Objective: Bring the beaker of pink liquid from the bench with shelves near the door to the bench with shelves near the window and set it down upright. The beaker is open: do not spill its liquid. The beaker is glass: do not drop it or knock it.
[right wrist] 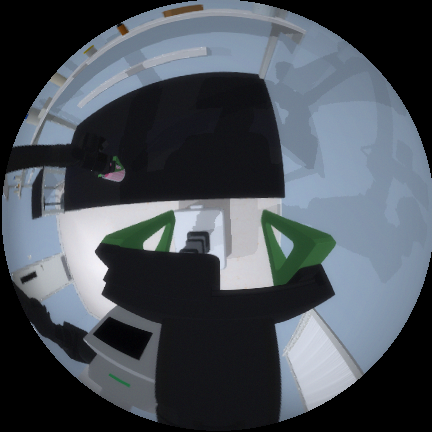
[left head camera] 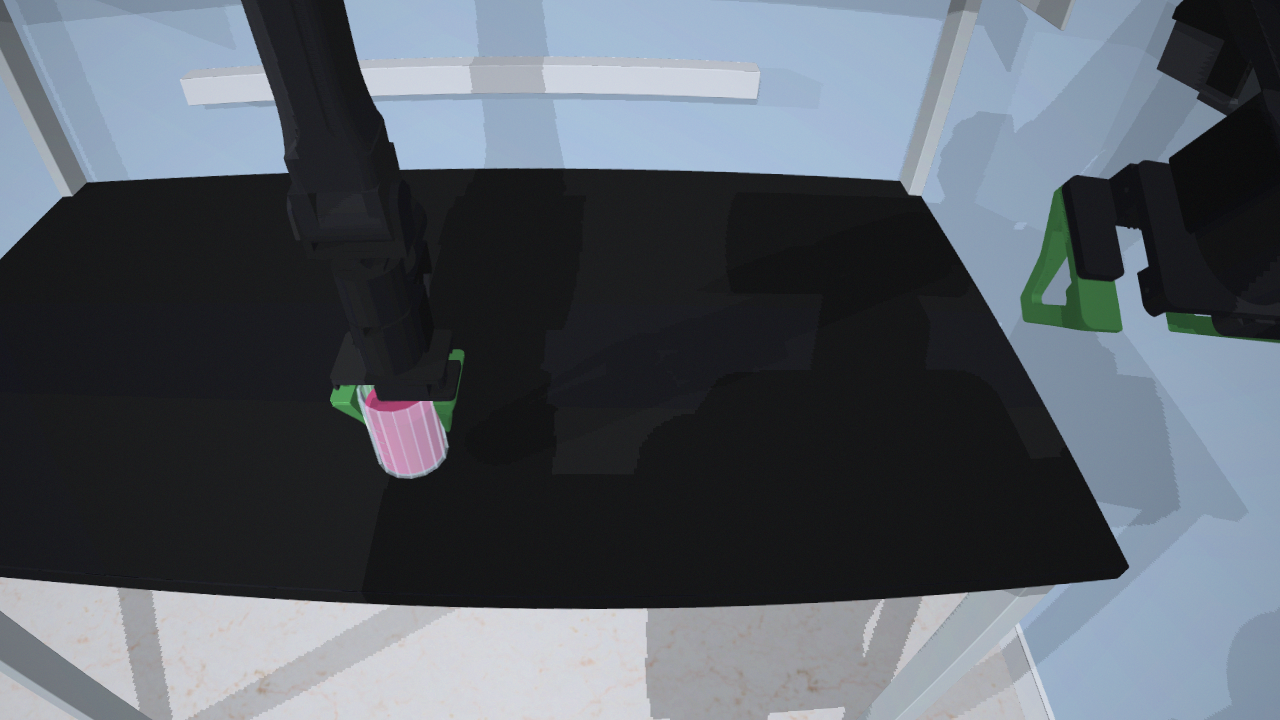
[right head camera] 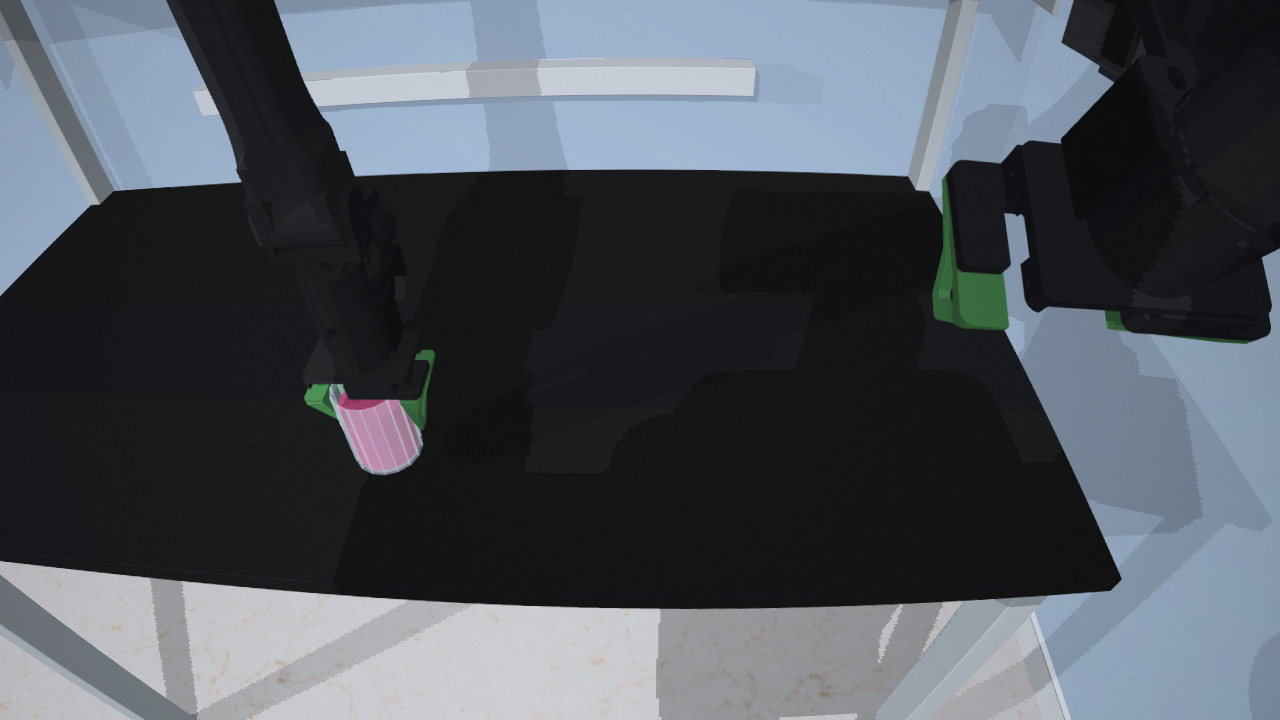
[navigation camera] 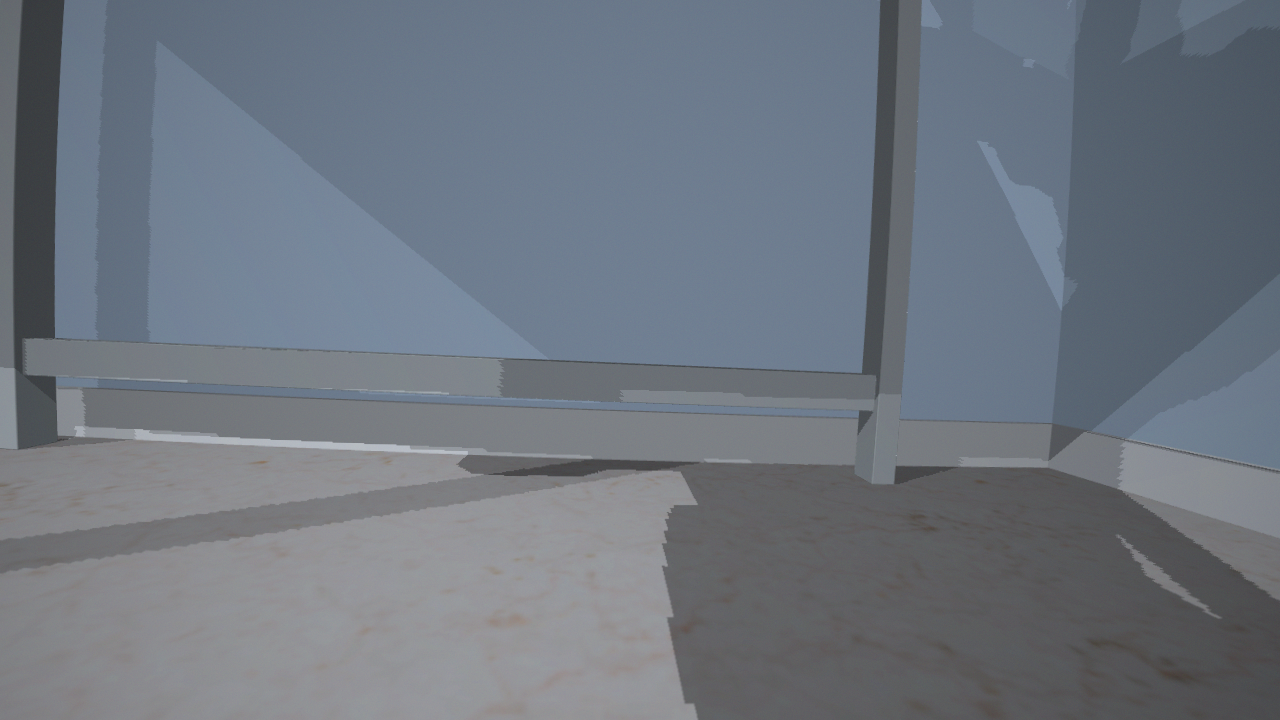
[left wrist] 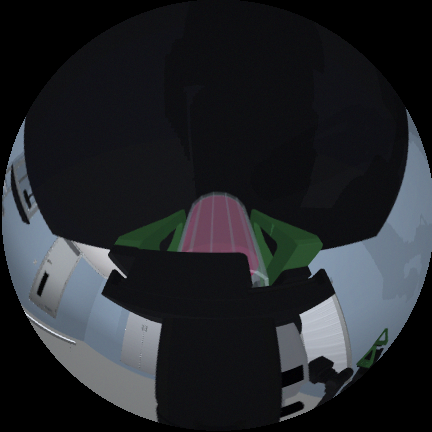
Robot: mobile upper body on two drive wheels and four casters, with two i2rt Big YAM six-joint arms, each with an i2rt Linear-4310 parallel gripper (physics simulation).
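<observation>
The glass beaker of pink liquid (left head camera: 408,440) (right head camera: 383,437) (left wrist: 218,222) (right wrist: 115,175) is between the green fingers of my left gripper (left head camera: 399,401) (right head camera: 371,399) (left wrist: 217,213), which is shut on it. The beaker looks about upright, with its liquid inside. It is over the black top of the bench (left head camera: 716,501) (right head camera: 716,501) (left wrist: 250,75) (right wrist: 220,165), left of the middle in the head views. Whether its base touches the bench top I cannot tell. My right gripper (right wrist: 217,214) is open and empty, beyond the bench's right end. Part of the beaker's rim is hidden by the left gripper.
A white rail (left head camera: 626,80) (right head camera: 626,78) runs behind the bench. Upright posts (left head camera: 935,98) (right head camera: 941,98) stand at its back corners. In the right wrist view a shelf (right wrist: 235,15) with several small items is above the bench. A lower crossbar (navigation camera: 358,367) joins the bench legs in the navigation view.
</observation>
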